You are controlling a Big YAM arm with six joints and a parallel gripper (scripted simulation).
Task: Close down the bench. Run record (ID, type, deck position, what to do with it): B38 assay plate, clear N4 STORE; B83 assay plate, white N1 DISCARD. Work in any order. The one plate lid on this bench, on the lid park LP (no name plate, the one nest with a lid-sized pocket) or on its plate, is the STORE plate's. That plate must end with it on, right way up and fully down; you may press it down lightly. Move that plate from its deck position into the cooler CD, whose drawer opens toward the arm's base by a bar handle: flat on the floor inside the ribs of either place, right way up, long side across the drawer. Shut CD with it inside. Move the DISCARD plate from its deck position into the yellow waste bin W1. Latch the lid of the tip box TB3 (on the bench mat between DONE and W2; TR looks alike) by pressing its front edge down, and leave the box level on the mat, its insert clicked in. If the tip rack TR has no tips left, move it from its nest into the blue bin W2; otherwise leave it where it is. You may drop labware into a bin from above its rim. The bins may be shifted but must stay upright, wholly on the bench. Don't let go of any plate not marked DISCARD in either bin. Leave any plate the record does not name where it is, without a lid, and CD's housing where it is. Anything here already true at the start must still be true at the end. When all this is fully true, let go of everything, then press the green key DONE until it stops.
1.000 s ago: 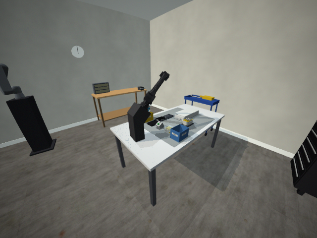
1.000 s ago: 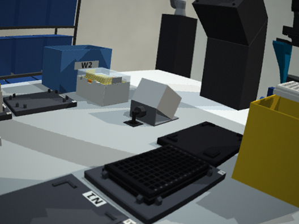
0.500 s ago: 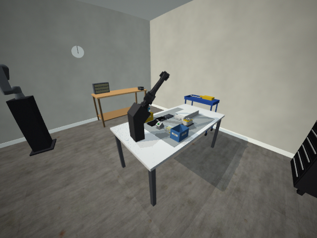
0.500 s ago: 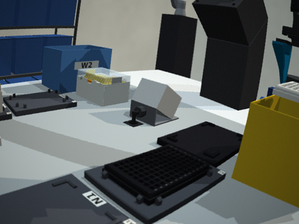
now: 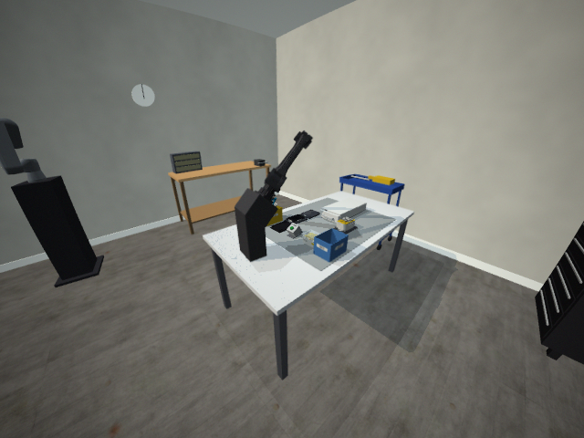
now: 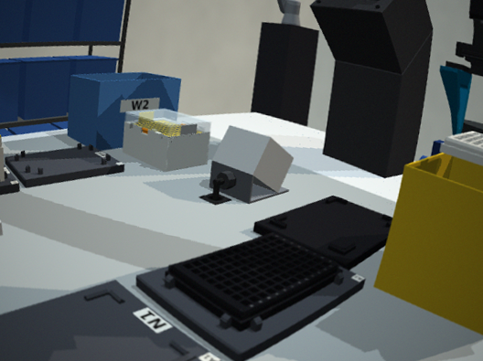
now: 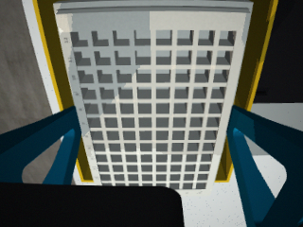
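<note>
The white plate lies right at my hand. Round my hand: black plate: 190 mm ahead, 110 mm to the right, 130 mm below; then yellow bin W1: 110 mm below; then black lid park: 20 mm ahead, 160 mm to the right, 140 mm below.
</note>
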